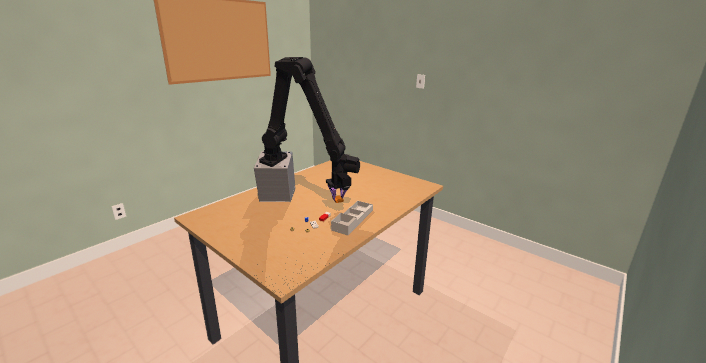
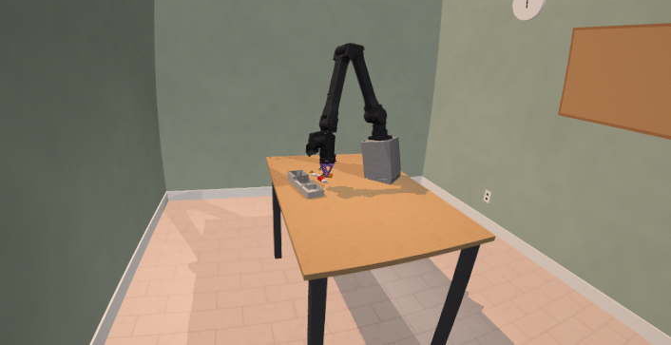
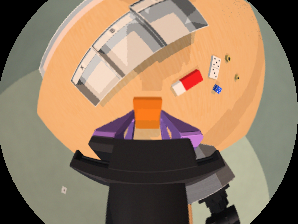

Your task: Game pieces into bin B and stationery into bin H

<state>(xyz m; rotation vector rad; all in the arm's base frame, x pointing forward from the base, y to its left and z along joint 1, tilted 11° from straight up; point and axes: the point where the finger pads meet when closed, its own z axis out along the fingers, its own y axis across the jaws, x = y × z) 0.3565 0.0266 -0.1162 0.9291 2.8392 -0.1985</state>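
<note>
Right now the orange block is 10 mm below my hand. Also, from my hand: red piece 20 mm behind, 80 mm to the right, 60 mm below; then white domino 20 mm behind, 160 mm to the right, 60 mm below; then grey bin row 100 mm ahead, 40 mm to the right, 50 mm below.
</note>
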